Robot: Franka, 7 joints.
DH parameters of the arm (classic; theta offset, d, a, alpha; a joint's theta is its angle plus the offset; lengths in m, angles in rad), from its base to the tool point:
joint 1: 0 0.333 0 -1.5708
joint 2: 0 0 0 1.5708
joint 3: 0 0.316 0.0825 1.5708
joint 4: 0 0 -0.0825 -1.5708
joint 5: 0 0.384 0 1.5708
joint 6: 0 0 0.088 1.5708
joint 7: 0 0.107 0 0
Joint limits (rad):
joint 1: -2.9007..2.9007
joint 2: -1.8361..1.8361
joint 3: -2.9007..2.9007
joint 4: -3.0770..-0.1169
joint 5: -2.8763..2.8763
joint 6: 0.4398..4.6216
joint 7: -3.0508..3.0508
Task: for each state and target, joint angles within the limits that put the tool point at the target. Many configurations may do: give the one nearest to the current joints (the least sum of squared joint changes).
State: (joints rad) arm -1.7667 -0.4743 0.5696 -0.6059 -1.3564 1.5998 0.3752
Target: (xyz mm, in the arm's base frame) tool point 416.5 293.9 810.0
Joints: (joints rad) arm -1.7027 -1.1364 1.1659 -1.1271 -1.0695 1.1722 0.3752
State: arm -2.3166 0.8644 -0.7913 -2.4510 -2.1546 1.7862 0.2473
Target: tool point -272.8 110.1 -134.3
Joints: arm -2.4821 1.4241 -0.3822 -2.2898 -2.2247 1.9260 0.2473
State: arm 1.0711 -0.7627 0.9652 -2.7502 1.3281 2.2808 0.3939
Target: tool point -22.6 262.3 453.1
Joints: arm 1.1233 -1.3599 0.6584 -3.0477 1.3201 2.4162 0.3939
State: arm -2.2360 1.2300 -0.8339 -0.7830 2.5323 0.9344 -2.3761
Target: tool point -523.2 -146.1 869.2
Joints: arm -2.6051 0.5612 -1.0418 -0.7713 2.6507 0.8727 -2.3761
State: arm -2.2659 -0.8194 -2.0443 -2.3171 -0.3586 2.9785 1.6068
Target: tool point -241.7 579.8 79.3
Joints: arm -2.0371 -1.2233 -2.2752 -1.8891 -0.3065 2.9696 1.6068
